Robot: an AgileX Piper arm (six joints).
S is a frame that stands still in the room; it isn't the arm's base.
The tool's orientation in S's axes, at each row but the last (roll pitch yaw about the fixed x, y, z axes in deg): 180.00 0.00 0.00; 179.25 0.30 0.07; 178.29 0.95 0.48; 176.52 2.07 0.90; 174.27 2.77 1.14; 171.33 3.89 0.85; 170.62 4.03 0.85; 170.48 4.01 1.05; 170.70 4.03 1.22; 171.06 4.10 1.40; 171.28 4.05 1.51
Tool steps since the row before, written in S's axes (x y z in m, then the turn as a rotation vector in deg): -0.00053 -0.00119 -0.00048 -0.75 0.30 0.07; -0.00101 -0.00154 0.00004 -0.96 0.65 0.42; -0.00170 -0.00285 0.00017 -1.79 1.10 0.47; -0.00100 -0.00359 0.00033 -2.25 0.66 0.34; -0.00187 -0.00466 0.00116 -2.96 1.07 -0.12; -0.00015 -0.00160 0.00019 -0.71 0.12 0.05; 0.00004 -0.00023 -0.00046 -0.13 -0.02 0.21; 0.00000 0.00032 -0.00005 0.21 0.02 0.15; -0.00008 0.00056 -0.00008 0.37 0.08 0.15; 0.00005 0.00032 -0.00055 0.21 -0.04 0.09; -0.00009 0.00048 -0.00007 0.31 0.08 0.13
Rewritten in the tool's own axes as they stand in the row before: -0.00053 0.00119 0.00048 -0.75 -0.30 -0.07; -0.00101 0.00154 -0.00001 -0.96 -0.65 -0.42; -0.00173 0.00284 -0.00006 -1.79 -1.10 -0.47; -0.00107 0.00358 -0.00007 -2.25 -0.68 -0.30; -0.00202 0.00470 -0.00060 -2.93 -1.15 0.15; -0.00019 0.00161 0.00007 -0.71 -0.13 -0.02; 0.00007 0.00015 0.00049 -0.14 0.05 -0.19; 0.00001 -0.00032 0.00000 0.20 0.01 -0.16; -0.00006 -0.00057 -0.00001 0.36 -0.04 -0.19; 0.00010 -0.00040 0.00049 0.20 0.06 -0.10; -0.00007 -0.00049 0.00000 0.30 -0.05 -0.16
